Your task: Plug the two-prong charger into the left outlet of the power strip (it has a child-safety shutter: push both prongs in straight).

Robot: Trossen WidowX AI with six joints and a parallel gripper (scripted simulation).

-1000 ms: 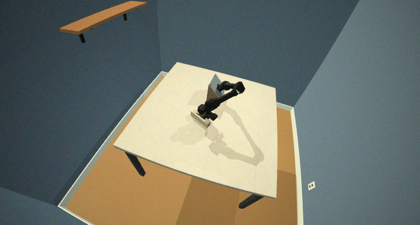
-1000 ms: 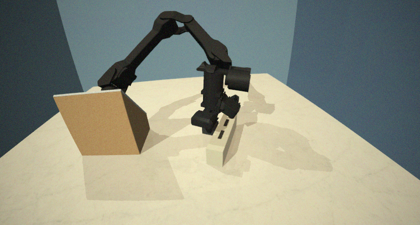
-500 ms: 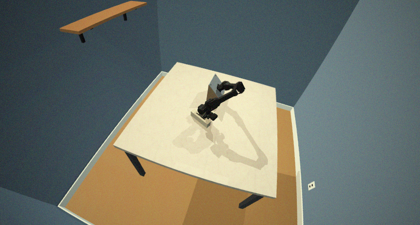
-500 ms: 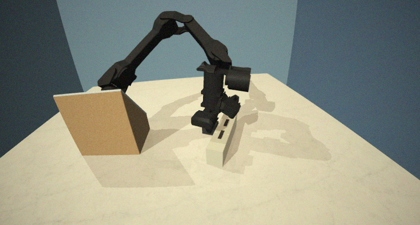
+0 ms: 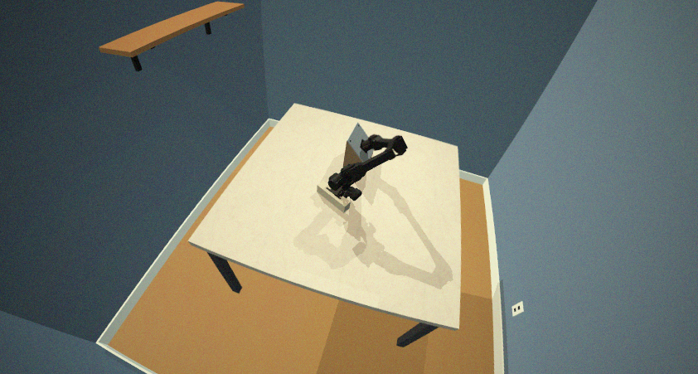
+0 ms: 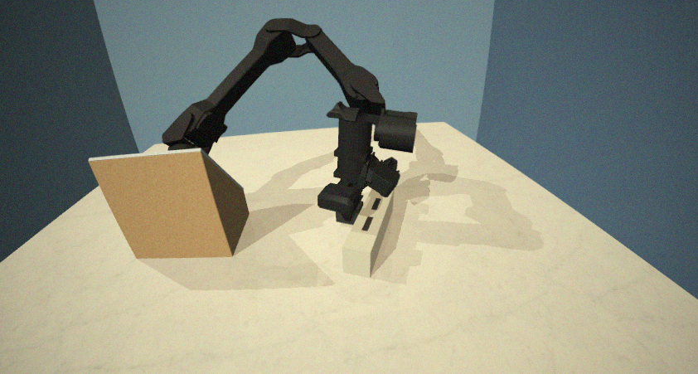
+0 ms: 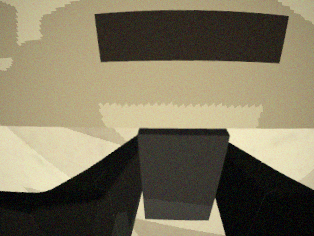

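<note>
Now: the black charger 1 cm to the right of my gripper tip, 1 cm ahead of it and 1 cm above it.
</note>
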